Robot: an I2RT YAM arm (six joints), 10 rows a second.
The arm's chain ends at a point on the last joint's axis. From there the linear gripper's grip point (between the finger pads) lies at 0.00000 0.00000 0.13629 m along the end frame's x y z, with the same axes.
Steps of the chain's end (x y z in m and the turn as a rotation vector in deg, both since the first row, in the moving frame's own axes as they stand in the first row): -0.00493, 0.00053, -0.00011, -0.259, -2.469, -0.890; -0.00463, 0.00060, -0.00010, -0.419, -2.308, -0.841; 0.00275, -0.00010, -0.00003, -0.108, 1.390, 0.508; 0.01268, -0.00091, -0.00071, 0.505, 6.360, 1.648; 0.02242, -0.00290, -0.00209, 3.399, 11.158, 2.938; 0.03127, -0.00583, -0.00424, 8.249, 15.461, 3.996; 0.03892, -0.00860, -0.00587, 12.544, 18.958, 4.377; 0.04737, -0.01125, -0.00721, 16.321, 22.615, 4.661; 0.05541, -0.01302, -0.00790, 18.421, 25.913, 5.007
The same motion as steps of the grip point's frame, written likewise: -0.01080, 0.00119, -0.00024, -0.259, -2.469, -0.890; -0.01011, 0.00164, -0.00021, -0.419, -2.308, -0.841; 0.00605, 0.00017, -0.00007, -0.108, 1.390, 0.508; 0.02779, -0.00189, -0.00155, 0.505, 6.360, 1.648; 0.04897, -0.01025, -0.00490, 3.399, 11.158, 2.938; 0.06813, -0.02386, -0.01056, 8.249, 15.461, 3.996; 0.08392, -0.03593, -0.01645, 12.544, 18.958, 4.377; 0.10055, -0.04637, -0.02303, 16.321, 22.615, 4.661; 0.11572, -0.05195, -0.02834, 18.421, 25.913, 5.007
